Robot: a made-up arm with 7 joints. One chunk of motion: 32 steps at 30 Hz.
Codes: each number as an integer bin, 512 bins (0 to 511) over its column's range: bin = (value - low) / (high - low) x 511, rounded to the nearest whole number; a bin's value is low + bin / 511 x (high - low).
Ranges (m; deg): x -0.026..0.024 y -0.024..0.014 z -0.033..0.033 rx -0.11..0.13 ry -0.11..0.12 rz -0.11..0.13
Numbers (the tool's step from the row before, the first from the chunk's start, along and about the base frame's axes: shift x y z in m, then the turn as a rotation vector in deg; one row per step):
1: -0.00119 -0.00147 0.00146 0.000 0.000 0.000
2: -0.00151 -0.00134 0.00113 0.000 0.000 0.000
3: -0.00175 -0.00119 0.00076 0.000 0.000 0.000
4: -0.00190 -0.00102 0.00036 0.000 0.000 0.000
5: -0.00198 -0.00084 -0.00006 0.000 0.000 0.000
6: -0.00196 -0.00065 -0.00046 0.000 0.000 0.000
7: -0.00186 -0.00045 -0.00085 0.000 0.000 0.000
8: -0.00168 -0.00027 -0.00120 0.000 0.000 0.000
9: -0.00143 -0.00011 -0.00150 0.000 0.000 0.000
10: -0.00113 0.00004 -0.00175 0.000 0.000 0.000
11: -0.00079 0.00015 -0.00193 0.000 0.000 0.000
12: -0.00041 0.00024 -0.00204 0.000 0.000 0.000
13: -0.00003 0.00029 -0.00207 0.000 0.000 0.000
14: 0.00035 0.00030 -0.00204 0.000 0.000 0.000
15: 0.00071 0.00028 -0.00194 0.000 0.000 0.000
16: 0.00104 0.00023 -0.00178 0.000 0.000 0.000
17: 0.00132 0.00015 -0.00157 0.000 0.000 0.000
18: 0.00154 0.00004 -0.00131 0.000 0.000 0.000
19: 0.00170 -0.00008 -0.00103 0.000 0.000 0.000
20: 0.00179 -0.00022 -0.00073 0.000 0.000 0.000
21: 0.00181 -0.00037 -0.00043 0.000 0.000 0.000
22: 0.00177 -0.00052 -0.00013 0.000 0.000 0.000
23: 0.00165 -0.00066 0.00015 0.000 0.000 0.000
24: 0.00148 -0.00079 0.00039 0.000 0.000 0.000
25: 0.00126 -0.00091 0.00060 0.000 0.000 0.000
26: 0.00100 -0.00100 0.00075 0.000 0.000 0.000
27: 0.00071 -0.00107 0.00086 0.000 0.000 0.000
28: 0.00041 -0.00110 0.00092 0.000 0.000 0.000
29: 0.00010 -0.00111 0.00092 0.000 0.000 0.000
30: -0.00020 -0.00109 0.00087 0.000 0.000 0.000
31: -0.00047 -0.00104 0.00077 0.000 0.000 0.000
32: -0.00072 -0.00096 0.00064 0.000 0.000 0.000
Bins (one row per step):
1: 254 303 267 234 244 234
2: 250 305 264 234 244 234
3: 248 307 261 234 244 234
4: 246 309 258 234 244 234
5: 245 311 255 234 244 234
6: 246 314 252 234 244 234
7: 247 317 249 234 244 234
8: 249 319 246 234 244 234
9: 251 321 244 234 244 234
10: 254 323 242 234 244 234
11: 258 325 241 234 244 234
12: 262 326 240 234 244 234
13: 265 327 239 234 244 234
14: 269 327 240 234 244 234
15: 273 327 240 234 244 234
16: 276 326 242 234 244 234
17: 279 325 243 234 244 234
18: 281 323 245 234 244 234
19: 283 322 248 234 244 234
20: 284 320 250 234 244 234
21: 284 318 252 234 244 234
22: 284 316 254 234 244 234
23: 283 314 257 234 244 234
24: 281 312 259 234 244 234
25: 279 310 260 234 244 234
26: 276 309 261 234 244 234
27: 273 308 262 234 244 234
28: 270 308 263 234 244 234
29: 267 308 263 234 244 234
30: 264 308 262 234 244 234
31: 261 309 261 234 244 234
32: 258 310 260 234 244 234

